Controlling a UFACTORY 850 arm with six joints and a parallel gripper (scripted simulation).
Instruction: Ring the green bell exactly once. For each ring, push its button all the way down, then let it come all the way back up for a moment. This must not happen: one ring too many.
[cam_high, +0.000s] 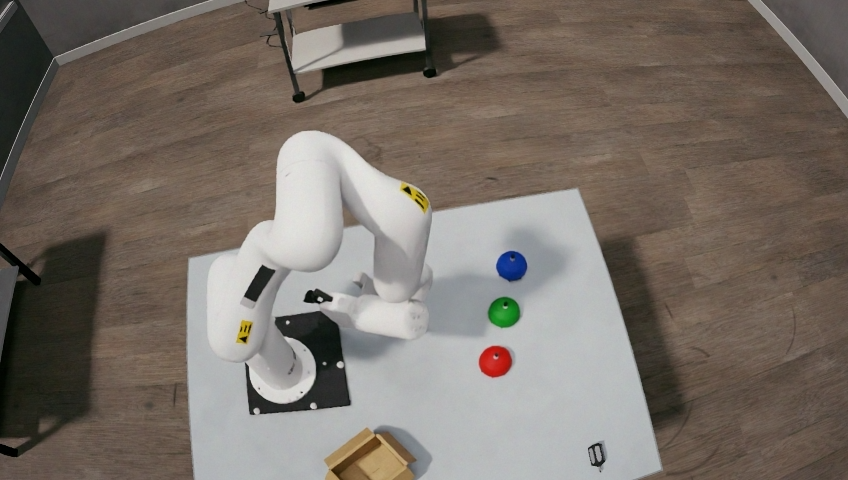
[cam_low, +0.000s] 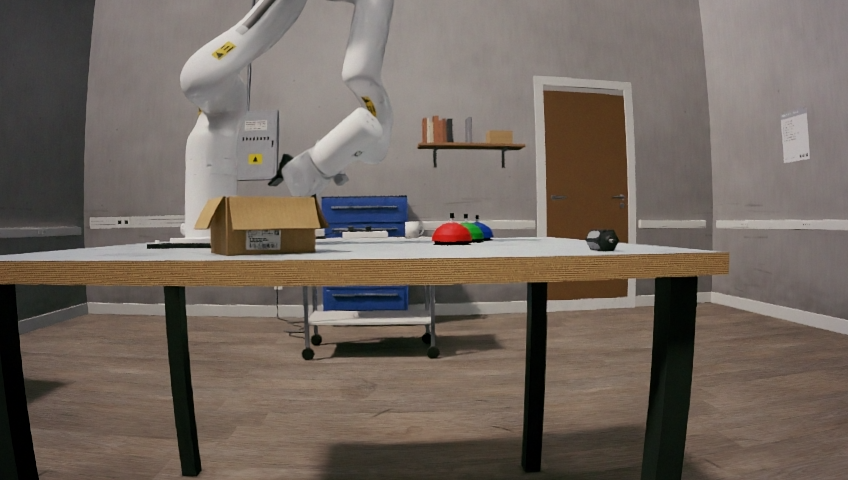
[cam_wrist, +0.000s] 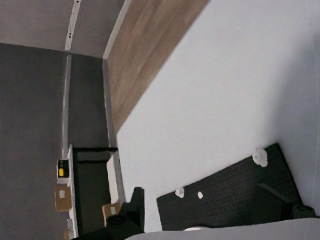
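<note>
Now: hand 450 mm short of the green bell, 30 mm to the right of it and 70 mm above it. Also, from my hand: red bell: 420 mm ahead, 110 mm to the right, 70 mm below; blue bell: 470 mm ahead, 160 mm to the left, 70 mm below; cardboard box: 130 mm ahead, 410 mm to the right, 70 mm below.
</note>
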